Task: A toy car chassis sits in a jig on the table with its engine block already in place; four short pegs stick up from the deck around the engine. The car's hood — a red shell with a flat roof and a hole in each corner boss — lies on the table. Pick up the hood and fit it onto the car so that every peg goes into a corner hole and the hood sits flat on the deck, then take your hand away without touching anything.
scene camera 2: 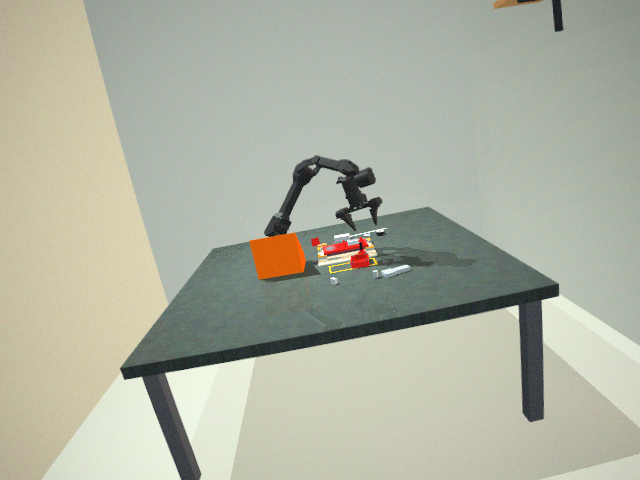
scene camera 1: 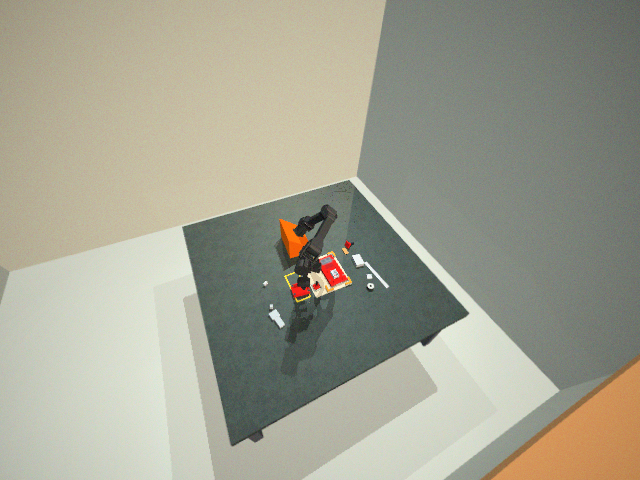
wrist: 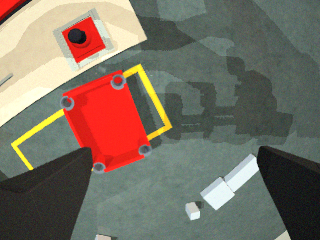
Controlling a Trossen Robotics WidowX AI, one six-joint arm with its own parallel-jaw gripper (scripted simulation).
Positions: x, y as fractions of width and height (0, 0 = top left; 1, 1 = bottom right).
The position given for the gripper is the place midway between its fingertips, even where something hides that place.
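The gripper (wrist: 0.56, 0.65) is sitting open and it's holding nothing, and there's a red hood (wrist: 0.32, 0.48) to be seen as well.
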